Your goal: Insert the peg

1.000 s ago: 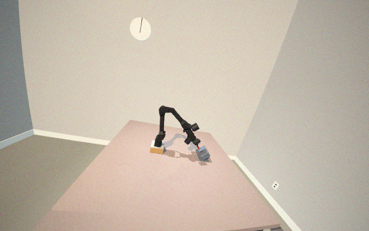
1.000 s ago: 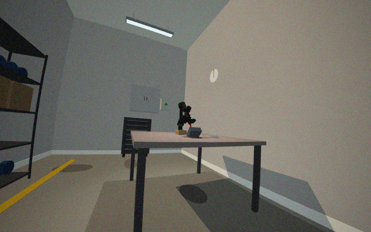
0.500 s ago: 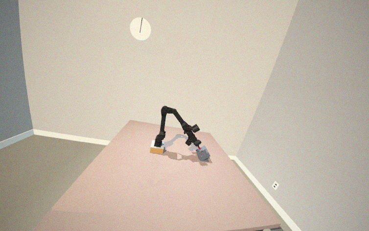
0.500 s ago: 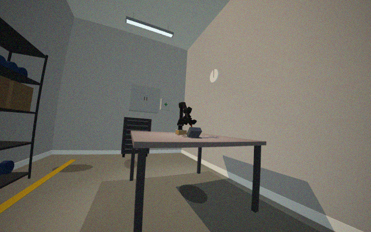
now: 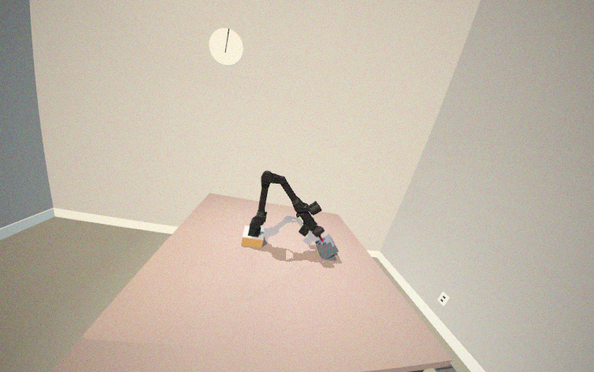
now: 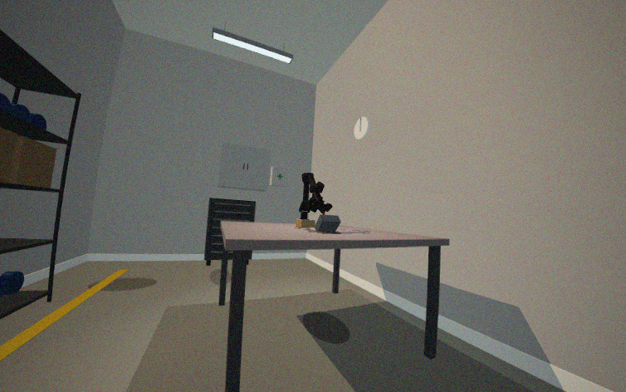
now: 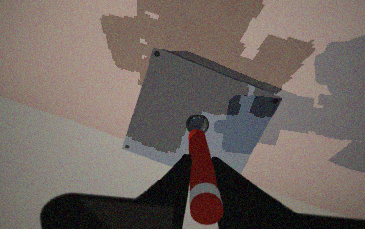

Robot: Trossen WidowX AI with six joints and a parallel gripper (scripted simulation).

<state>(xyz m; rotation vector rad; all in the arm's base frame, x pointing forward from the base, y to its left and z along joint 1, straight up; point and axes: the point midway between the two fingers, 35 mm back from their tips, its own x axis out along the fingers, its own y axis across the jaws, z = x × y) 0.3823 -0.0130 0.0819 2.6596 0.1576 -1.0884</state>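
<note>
Right now my gripper tip is 7 cm short of the grey sloped panel and 7 cm above it. The rest, counted from my gripper tip: red peg (1 cm behind, 1 cm above).
</note>
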